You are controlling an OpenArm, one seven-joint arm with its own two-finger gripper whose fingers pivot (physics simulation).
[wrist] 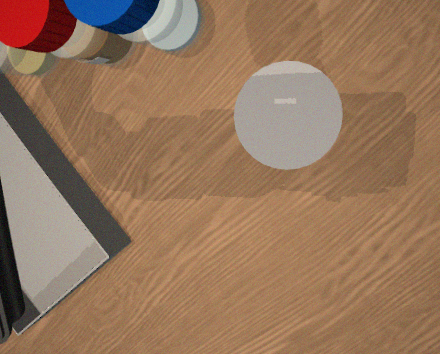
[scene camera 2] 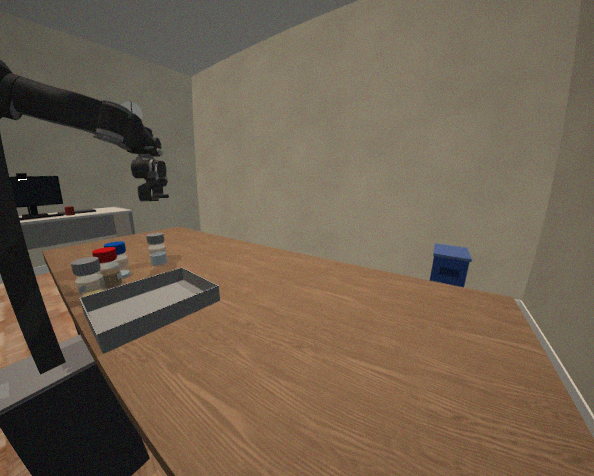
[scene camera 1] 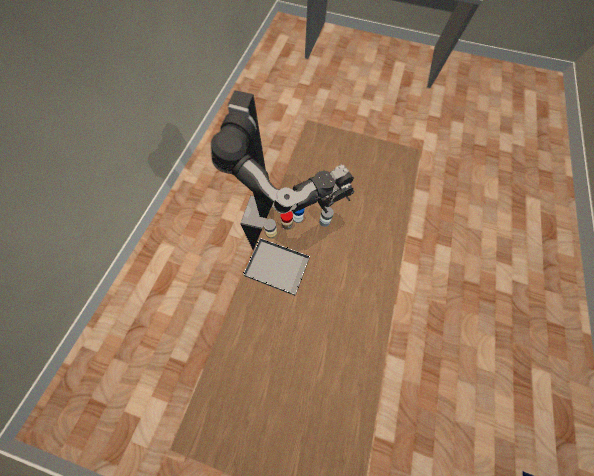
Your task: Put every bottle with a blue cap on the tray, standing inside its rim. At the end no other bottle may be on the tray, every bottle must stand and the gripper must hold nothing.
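The blue-capped bottle (scene camera 1: 299,214) (scene camera 2: 116,248) (wrist: 107,10) stands on the table beside the red-capped bottle (scene camera 1: 286,218) (scene camera 2: 105,256) (wrist: 22,22). One grey-capped bottle (scene camera 1: 270,228) (scene camera 2: 87,272) stands on the red one's other side. Another grey-capped bottle (scene camera 1: 326,216) (scene camera 2: 156,247) (wrist: 288,115) stands apart from them, upright. The tray (scene camera 1: 277,265) (scene camera 2: 155,320) (wrist: 50,210) has a low dark rim and bears no bottle. My gripper (scene camera 1: 338,201) (scene camera 2: 156,198) is open and empty, above the separate grey-capped bottle and clear of it. One finger shows at the wrist view's left edge.
The blue-, red- and grey-capped bottles stand close together in a row between the arm's post (scene camera 2: 30,280) and the tray. The table edge lies close beside that row. A desk with a monitor (scene camera 2: 42,191) and a blue bin (scene camera 2: 449,267) are in the background.
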